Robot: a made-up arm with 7 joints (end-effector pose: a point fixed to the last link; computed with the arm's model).
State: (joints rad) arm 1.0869 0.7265 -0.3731 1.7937 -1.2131 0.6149 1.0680
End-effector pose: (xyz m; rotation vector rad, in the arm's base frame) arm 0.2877 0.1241 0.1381 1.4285 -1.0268 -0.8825
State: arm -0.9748 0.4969 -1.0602 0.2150 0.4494 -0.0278 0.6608
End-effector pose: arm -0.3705 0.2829 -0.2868 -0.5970 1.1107 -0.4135
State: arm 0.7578 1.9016 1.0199 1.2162 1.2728 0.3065 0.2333
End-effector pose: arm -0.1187 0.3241 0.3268 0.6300 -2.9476 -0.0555
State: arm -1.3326 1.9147 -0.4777 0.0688 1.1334 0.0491 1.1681
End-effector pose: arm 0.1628 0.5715 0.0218 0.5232 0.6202 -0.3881
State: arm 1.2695 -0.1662 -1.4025 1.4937 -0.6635 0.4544 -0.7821
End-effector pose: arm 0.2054 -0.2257 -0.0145 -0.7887 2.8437 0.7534
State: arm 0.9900 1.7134 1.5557 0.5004 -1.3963 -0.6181 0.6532
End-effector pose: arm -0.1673 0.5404 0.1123 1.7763 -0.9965 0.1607
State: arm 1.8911 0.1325 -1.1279 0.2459 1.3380 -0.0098 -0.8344
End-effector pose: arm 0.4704 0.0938 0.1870 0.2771 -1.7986 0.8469
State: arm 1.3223 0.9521 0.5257 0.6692 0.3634 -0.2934 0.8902
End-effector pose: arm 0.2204 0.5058 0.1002 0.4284 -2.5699 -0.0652
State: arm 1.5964 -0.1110 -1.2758 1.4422 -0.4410 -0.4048 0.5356
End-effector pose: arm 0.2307 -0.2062 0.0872 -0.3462 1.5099 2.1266
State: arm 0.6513 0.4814 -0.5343 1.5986 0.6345 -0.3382 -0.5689
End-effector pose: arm 0.3515 0.0637 -0.0610 -0.1956 -2.2082 0.2797
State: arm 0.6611 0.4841 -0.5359 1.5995 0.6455 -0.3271 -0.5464
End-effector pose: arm 0.3519 0.0640 -0.0577 -0.2108 -2.2065 0.2546
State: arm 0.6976 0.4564 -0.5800 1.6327 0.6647 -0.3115 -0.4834
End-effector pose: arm 0.3455 0.0433 -0.0457 -0.3362 -2.2212 0.1534
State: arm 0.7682 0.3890 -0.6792 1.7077 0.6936 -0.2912 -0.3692
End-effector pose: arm 0.3244 -0.0015 -0.0229 -0.6023 -2.2453 -0.0594
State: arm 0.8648 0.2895 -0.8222 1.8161 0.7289 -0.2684 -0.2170
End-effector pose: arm 0.2807 -0.0575 0.0054 -0.9750 -2.2452 -0.3860
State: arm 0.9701 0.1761 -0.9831 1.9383 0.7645 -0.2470 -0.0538
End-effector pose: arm 0.2170 -0.1044 0.0282 -1.3788 -2.1791 -0.7885
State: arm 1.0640 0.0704 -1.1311 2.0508 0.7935 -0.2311 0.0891
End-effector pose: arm 0.1509 -0.1299 0.0380 -1.7293 -2.0386 -1.1853
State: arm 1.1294 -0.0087 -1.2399 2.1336 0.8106 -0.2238 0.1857
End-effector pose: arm 0.1014 -0.1372 0.0378 -1.9695 -1.8790 -1.4793
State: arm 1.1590 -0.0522 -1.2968 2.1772 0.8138 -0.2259 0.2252
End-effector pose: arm 0.0760 -0.1373 0.0352 2.0291 1.7317 1.5688
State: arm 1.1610 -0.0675 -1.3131 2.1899 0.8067 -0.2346 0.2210
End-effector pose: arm 0.0685 -0.1369 0.0341 2.0348 1.6942 1.5559
